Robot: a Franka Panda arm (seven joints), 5 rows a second.
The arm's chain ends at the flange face. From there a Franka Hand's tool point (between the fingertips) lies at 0.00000 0.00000 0.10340 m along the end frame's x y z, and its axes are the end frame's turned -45 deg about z.
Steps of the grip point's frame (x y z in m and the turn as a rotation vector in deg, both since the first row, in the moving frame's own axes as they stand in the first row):
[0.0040 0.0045 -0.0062 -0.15 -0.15 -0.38]
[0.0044 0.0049 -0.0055 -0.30 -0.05 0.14]
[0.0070 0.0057 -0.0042 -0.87 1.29 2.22]
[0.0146 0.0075 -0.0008 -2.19 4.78 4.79]
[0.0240 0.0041 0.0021 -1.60 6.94 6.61]
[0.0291 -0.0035 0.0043 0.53 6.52 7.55]
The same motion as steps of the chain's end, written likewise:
[0.0060 0.0000 -0.0062 -0.21 0.00 -0.38]
[0.0063 -0.0001 -0.0055 -0.25 0.18 0.14]
[0.0062 -0.0004 -0.0042 0.30 1.53 2.22]
[0.0066 -0.0021 -0.0004 1.83 4.93 4.79]
[0.0086 -0.0079 0.0029 3.78 6.04 6.61]
[0.0099 -0.0146 0.0050 4.99 4.24 7.55]

